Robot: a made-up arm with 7 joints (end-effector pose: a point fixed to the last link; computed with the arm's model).
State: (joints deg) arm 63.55 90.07 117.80 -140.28 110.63 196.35 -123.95
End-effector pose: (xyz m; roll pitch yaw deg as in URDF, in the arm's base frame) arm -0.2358 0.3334 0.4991 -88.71 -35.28 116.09
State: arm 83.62 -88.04 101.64 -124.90 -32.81 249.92 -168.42
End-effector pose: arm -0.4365 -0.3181 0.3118 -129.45 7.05 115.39
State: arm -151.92 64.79 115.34 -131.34 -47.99 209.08 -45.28
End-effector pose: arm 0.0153 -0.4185 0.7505 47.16 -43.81 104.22
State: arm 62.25 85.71 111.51 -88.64 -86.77 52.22 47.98
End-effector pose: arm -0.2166 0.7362 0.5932 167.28 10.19 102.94
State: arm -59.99 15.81 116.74 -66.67 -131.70 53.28 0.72
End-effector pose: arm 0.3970 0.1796 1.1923 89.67 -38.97 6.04
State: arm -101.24 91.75 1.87 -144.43 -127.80 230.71 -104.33
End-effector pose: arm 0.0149 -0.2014 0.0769 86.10 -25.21 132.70
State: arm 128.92 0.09 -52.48 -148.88 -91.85 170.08 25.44
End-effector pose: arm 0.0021 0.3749 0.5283 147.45 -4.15 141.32
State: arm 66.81 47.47 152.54 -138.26 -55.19 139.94 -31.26
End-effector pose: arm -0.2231 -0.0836 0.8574 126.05 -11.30 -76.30
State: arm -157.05 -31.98 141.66 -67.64 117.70 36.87 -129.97
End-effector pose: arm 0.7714 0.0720 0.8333 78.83 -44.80 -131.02
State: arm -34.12 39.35 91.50 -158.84 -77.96 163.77 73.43
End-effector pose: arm 0.1661 0.2772 0.5183 -155.97 -16.20 49.38
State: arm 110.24 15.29 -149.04 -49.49 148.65 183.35 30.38
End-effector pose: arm 0.1868 -0.0695 1.2117 -9.00 38.59 -47.18
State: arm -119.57 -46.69 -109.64 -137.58 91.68 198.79 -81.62
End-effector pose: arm -0.1463 0.4404 0.4019 -151.13 -11.25 98.06
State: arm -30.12 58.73 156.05 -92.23 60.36 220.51 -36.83
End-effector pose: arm 0.3707 0.0498 1.0154 -56.03 1.41 -29.29
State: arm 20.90 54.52 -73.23 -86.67 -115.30 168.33 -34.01
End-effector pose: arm 0.6955 -0.2237 0.5363 -90.43 67.70 -149.25
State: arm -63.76 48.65 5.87 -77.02 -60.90 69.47 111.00
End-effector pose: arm 0.3993 -0.7455 0.4251 118.81 -61.59 -120.10
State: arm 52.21 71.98 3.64 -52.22 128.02 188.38 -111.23
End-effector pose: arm 0.5405 0.6243 0.2801 -161.34 -47.86 23.16
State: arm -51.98 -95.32 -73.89 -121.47 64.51 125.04 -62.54
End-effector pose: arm -0.6117 -0.0868 0.4774 -27.25 -17.67 177.90
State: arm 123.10 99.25 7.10 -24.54 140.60 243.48 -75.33
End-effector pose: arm -0.4163 0.6498 0.1198 176.03 -27.35 38.76
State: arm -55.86 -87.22 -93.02 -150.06 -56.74 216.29 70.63
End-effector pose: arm -0.4130 -0.0378 0.4474 -63.10 17.44 171.00
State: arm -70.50 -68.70 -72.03 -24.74 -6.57 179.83 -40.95
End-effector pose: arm -0.3498 0.7783 0.7652 -56.42 -35.52 25.07
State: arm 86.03 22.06 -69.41 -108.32 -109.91 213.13 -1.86
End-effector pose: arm 0.4128 0.3285 0.6933 136.15 18.04 149.56
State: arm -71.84 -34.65 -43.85 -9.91 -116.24 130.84 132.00
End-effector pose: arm -0.1635 0.4409 1.2402 -72.05 44.17 51.22
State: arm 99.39 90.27 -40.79 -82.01 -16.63 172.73 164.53
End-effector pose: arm 0.1707 0.7328 0.0231 -141.56 -20.66 -55.44
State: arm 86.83 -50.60 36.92 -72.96 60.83 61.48 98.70
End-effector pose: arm -0.3562 -0.2553 1.1337 -158.22 11.70 64.87
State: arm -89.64 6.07 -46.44 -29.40 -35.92 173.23 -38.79
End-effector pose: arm -0.0604 -0.2261 1.3027 38.21 -8.38 -36.31
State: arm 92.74 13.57 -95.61 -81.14 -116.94 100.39 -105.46
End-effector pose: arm 0.5463 0.1341 1.0158 -12.54 47.28 -102.32
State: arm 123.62 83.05 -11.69 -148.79 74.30 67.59 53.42
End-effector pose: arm -0.0254 0.1259 0.0174 75.10 -17.86 -61.69
